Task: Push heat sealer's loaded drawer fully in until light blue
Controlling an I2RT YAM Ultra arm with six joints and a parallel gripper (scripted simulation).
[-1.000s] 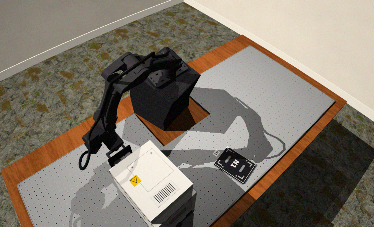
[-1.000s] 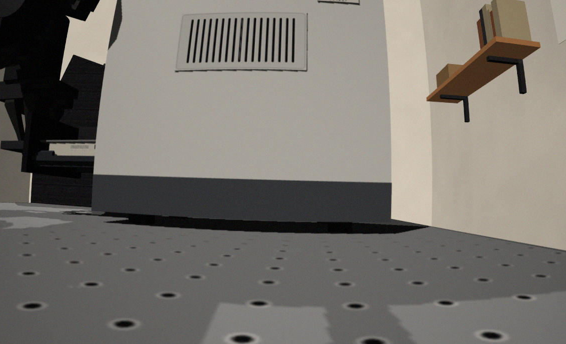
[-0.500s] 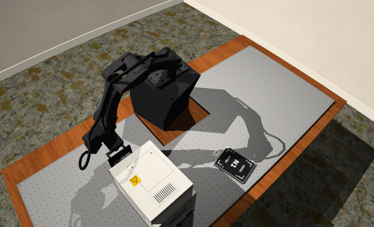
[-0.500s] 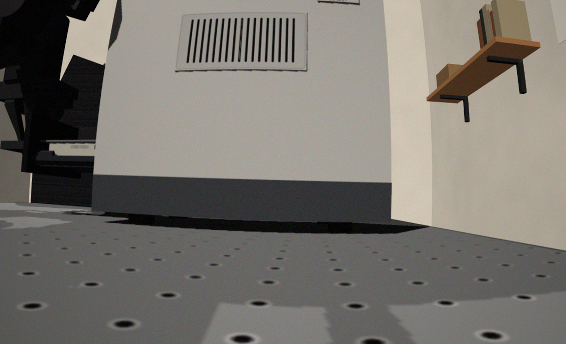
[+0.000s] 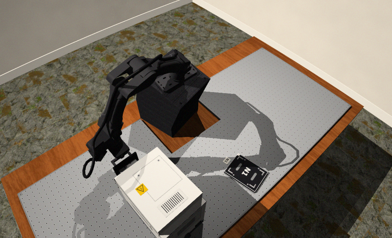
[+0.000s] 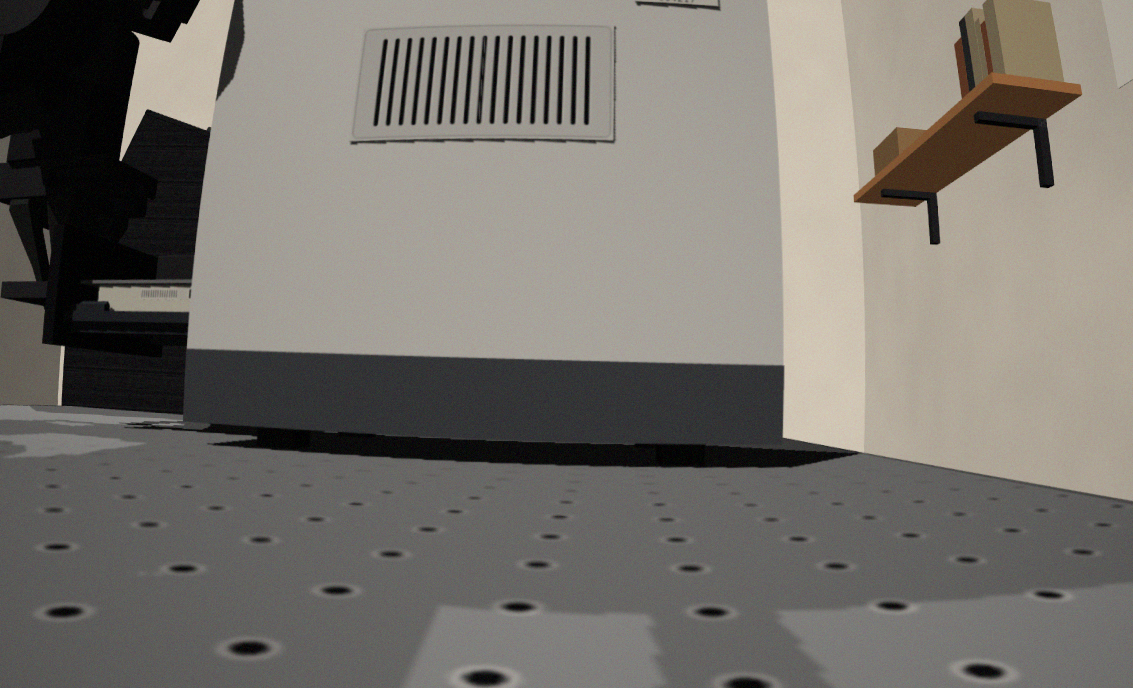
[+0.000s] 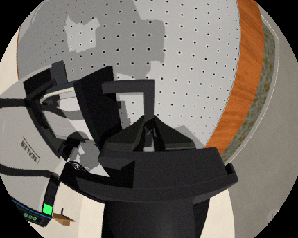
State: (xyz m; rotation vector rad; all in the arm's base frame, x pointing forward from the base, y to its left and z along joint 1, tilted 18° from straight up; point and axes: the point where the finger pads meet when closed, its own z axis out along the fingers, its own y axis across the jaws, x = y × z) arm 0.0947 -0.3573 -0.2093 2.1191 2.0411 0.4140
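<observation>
The sealer drawer lies 110 mm ahead of my hand, 10 mm to the right of it and 10 mm below it.
</observation>
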